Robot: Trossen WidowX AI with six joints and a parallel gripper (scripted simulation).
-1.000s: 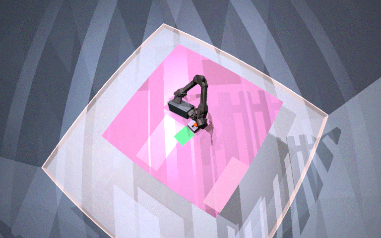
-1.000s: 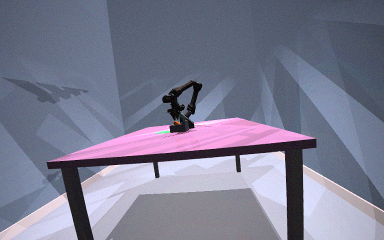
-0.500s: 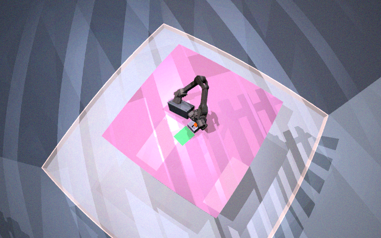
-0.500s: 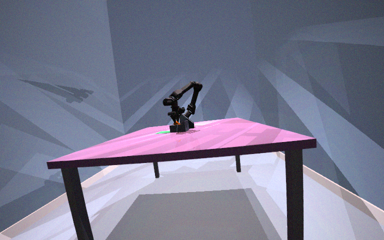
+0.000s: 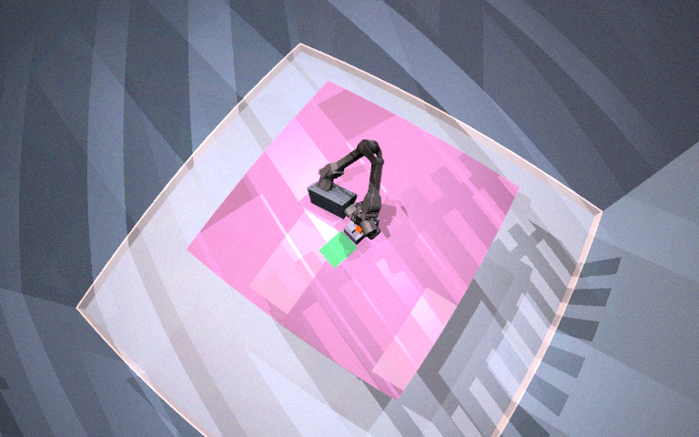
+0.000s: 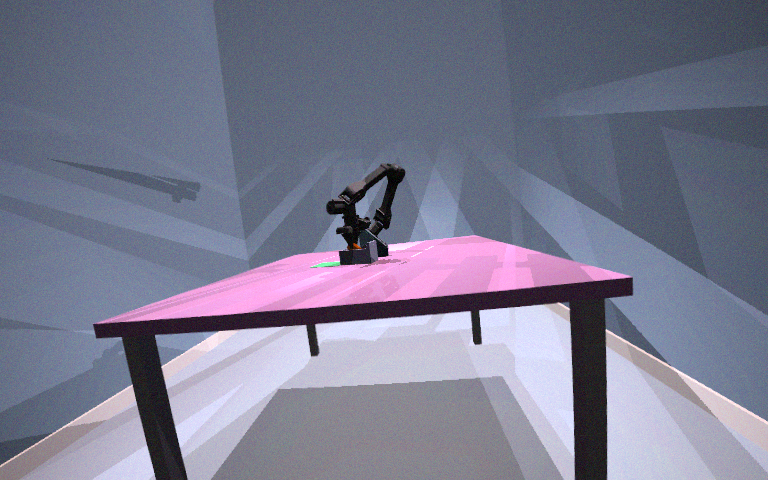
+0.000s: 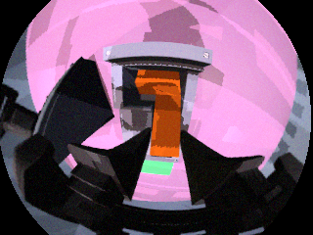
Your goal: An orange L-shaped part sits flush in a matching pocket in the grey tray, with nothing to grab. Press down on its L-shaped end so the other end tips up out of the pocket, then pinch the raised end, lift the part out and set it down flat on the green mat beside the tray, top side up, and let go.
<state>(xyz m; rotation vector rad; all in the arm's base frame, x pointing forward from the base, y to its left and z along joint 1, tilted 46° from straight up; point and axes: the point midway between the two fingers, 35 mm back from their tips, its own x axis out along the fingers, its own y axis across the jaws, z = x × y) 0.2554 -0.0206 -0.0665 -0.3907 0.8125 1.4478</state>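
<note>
My gripper tip is now 50 mm past the green mat, 130 mm to the left of it and 80 mm above it. Also, from my gripper tip: orange L-shaped part: 10 mm behind, 40 mm to the left, 30 mm below.
</note>
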